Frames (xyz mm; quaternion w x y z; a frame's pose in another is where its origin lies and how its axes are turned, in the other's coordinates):
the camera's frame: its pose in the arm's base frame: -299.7 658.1 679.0 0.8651 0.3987 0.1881 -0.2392
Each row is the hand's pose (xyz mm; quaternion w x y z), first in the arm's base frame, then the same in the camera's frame.
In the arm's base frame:
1: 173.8 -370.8 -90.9 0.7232 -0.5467 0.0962 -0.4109
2: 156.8 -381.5 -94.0 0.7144 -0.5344 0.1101 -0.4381
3: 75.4 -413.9 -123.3 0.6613 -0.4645 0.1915 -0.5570
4: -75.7 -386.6 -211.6 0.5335 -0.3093 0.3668 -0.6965
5: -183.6 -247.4 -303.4 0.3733 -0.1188 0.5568 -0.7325
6: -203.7 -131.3 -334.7 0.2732 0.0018 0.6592 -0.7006
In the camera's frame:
1: 1054.7 -778.9 395.5 0.5241 -0.7070 -0.3474 -0.3237
2: 1045.3 -796.4 399.7 0.5305 -0.6911 -0.3416 -0.3525
3: 1002.7 -878.3 396.1 0.5562 -0.6065 -0.2919 -0.4874
4: 917.9 -1000.9 300.5 0.5738 -0.4370 -0.1347 -0.6794
5: 840.7 -1037.8 121.3 0.5555 -0.2470 0.0910 -0.7887
6: 809.8 -1002.0 8.9 0.5286 -0.1333 0.2400 -0.8032

